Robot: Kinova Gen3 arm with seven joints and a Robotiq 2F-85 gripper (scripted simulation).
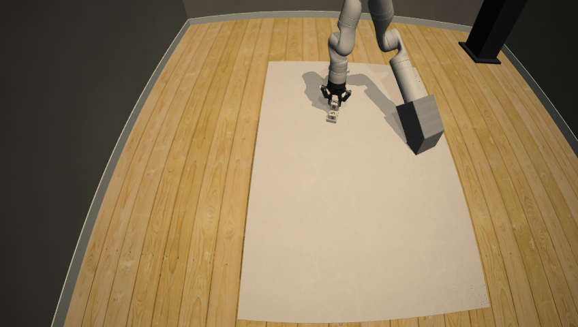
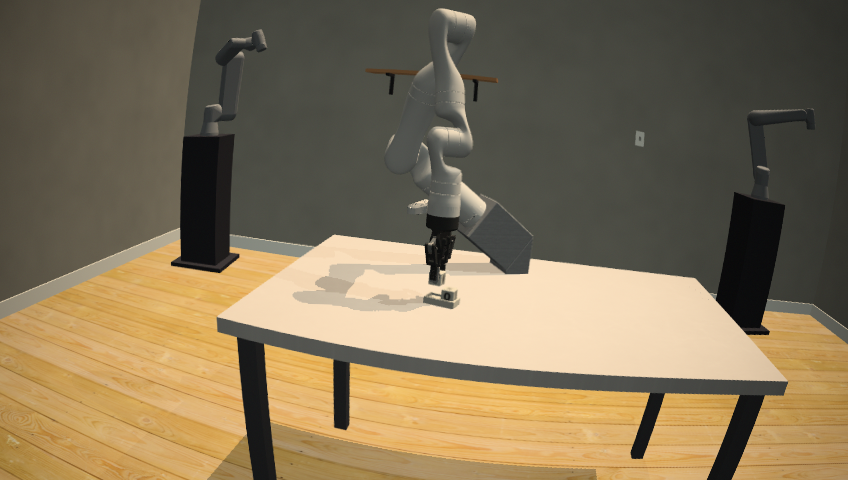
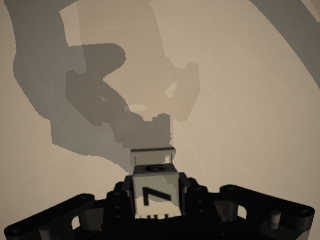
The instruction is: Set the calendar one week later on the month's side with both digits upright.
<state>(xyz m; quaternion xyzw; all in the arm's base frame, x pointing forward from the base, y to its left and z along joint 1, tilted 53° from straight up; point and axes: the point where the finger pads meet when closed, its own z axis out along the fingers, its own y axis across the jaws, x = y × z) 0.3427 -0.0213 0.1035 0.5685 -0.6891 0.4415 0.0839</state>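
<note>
Now: the white calendar tray 6 cm below my hand, 2 cm to the left of it and 1 cm ahead of it. Also, from my hand: white digit cube 1 cm below.
</note>
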